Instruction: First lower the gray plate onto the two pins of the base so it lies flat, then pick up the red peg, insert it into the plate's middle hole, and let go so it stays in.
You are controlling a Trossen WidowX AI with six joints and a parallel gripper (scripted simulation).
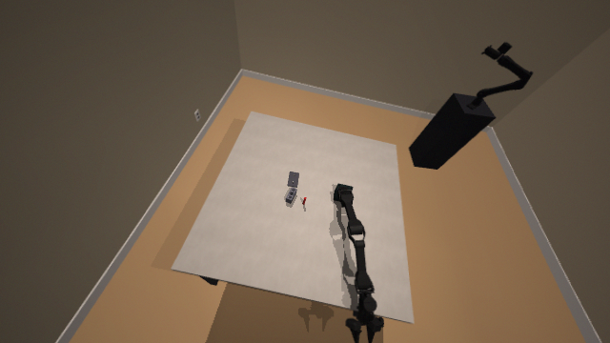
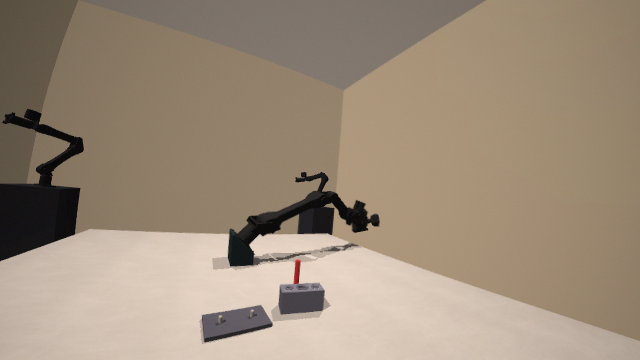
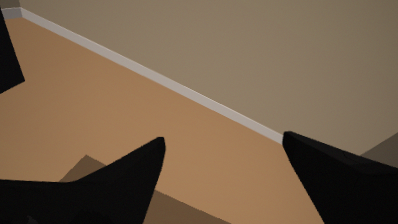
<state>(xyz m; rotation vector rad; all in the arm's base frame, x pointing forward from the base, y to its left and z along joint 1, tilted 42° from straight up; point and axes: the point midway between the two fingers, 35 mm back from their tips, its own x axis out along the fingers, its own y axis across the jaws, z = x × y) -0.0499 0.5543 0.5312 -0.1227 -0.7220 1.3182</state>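
Right now the gray plate is 39 cm ahead of my gripper tip, 76 cm to the right of it and 6 cm below it. From my gripper tip the other things lie so: base 38 cm ahead, 90 cm to the right, 9 cm below; then red peg 30 cm ahead, 72 cm to the right, 6 cm below.
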